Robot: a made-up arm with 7 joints. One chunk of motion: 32 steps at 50 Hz.
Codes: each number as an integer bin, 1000 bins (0 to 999) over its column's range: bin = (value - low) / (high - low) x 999, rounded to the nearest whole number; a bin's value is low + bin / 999 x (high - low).
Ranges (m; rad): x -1..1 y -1..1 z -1..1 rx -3.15..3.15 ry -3.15..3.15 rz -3.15..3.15
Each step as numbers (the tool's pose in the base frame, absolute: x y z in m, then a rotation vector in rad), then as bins.
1 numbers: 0.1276 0.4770 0.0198 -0.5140 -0.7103 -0.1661
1 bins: 563 738 509 418 387 473
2 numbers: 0.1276 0.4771 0.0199 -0.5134 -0.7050 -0.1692
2 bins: 563 738 509 418 388 473
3 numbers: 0.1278 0.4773 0.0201 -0.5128 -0.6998 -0.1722
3 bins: 563 738 510 418 389 472
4 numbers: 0.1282 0.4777 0.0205 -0.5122 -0.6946 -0.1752
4 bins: 564 738 510 418 389 472
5 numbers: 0.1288 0.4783 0.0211 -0.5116 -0.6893 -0.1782
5 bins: 564 738 510 418 390 471
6 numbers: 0.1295 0.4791 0.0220 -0.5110 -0.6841 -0.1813
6 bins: 564 739 510 418 391 471
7 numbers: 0.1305 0.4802 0.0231 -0.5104 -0.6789 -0.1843
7 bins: 565 739 511 419 392 470
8 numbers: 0.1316 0.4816 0.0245 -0.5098 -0.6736 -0.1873
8 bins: 565 740 512 419 393 470
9 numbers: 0.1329 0.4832 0.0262 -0.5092 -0.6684 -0.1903
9 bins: 566 741 513 419 394 469
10 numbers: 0.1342 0.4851 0.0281 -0.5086 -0.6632 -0.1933
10 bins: 567 742 514 419 394 469
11 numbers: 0.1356 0.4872 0.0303 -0.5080 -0.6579 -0.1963
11 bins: 567 743 515 419 395 468
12 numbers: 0.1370 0.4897 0.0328 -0.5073 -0.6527 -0.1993
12 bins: 568 744 516 419 396 468
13 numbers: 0.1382 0.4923 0.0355 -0.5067 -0.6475 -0.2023
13 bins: 569 745 517 419 397 467
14 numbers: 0.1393 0.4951 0.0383 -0.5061 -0.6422 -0.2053
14 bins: 569 747 519 419 398 467
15 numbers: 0.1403 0.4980 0.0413 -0.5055 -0.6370 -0.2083
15 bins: 570 748 520 419 398 466
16 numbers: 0.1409 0.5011 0.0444 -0.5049 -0.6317 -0.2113
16 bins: 570 750 522 419 399 466
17 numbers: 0.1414 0.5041 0.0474 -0.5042 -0.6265 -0.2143
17 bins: 570 751 523 420 400 466
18 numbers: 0.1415 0.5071 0.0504 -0.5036 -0.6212 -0.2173
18 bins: 570 753 525 420 401 465
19 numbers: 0.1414 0.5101 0.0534 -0.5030 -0.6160 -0.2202
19 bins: 570 754 526 420 402 465
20 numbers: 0.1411 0.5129 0.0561 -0.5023 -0.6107 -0.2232
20 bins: 570 756 528 420 403 464
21 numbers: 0.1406 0.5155 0.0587 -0.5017 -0.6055 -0.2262
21 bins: 570 757 529 420 403 464
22 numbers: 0.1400 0.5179 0.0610 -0.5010 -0.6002 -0.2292
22 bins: 569 758 530 420 404 463
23 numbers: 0.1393 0.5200 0.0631 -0.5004 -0.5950 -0.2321
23 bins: 569 759 531 420 405 463
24 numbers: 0.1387 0.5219 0.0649 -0.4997 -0.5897 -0.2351
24 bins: 569 760 532 420 406 462
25 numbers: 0.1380 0.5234 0.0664 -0.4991 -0.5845 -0.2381
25 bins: 568 761 533 420 407 462
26 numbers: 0.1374 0.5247 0.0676 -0.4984 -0.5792 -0.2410
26 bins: 568 762 533 420 408 461
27 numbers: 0.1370 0.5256 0.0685 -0.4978 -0.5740 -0.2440
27 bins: 568 762 534 421 408 461
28 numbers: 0.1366 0.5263 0.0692 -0.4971 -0.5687 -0.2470
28 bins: 568 762 534 421 409 460
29 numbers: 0.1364 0.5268 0.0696 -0.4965 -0.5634 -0.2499
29 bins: 568 763 534 421 410 460
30 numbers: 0.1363 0.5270 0.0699 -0.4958 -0.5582 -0.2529
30 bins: 568 763 534 421 411 459
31 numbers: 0.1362 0.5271 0.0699 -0.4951 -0.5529 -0.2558
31 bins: 568 763 534 421 412 459
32 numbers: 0.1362 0.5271 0.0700 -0.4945 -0.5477 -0.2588
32 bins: 568 763 534 421 413 458
